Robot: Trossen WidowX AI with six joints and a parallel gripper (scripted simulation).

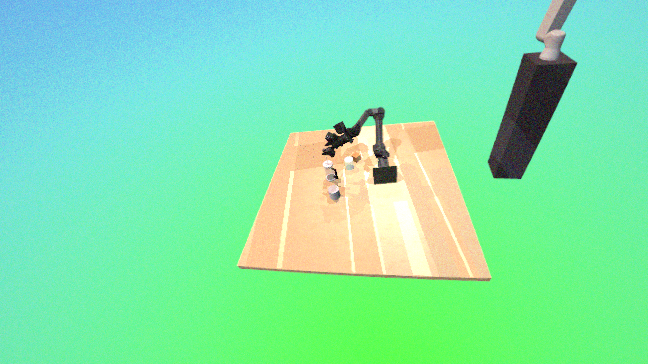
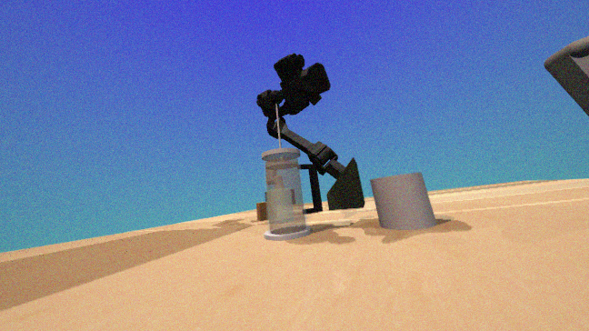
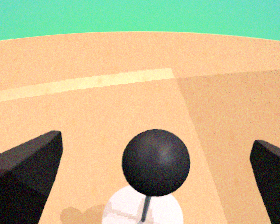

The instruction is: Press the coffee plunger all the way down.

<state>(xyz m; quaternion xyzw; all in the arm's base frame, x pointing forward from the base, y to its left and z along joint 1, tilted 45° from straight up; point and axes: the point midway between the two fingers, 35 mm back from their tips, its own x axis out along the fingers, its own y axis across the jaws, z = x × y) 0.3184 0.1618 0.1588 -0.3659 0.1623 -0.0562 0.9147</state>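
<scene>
My gripper tip is 13 cm above the coffee press, 2 cm past it and 1 cm to the right of it. Also, from my gripper tip: small brown block 23 cm below, 19 cm to the right, 17 cm behind.
</scene>
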